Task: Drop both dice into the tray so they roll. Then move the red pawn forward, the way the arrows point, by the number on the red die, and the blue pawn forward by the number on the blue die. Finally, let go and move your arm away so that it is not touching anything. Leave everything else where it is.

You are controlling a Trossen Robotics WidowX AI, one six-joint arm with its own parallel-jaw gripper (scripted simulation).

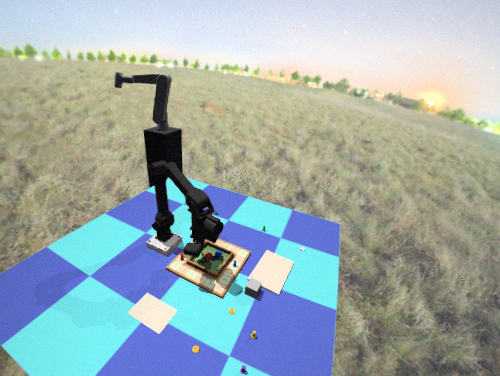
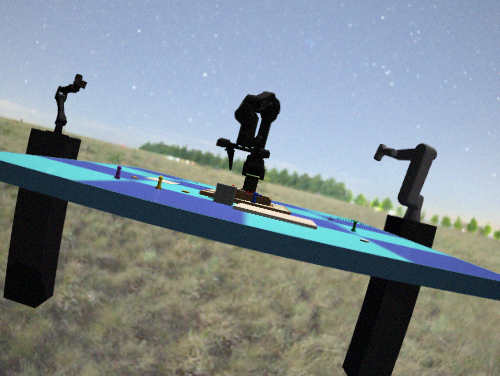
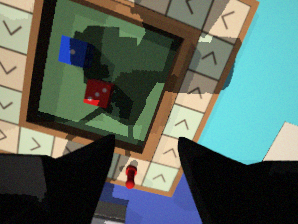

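Green tray (image 3: 137, 60). Beige sheet (image 1: 153, 313). A beige sheet (image 1: 272, 270). My gripper (image 2: 237, 172), (image 3: 146, 141).
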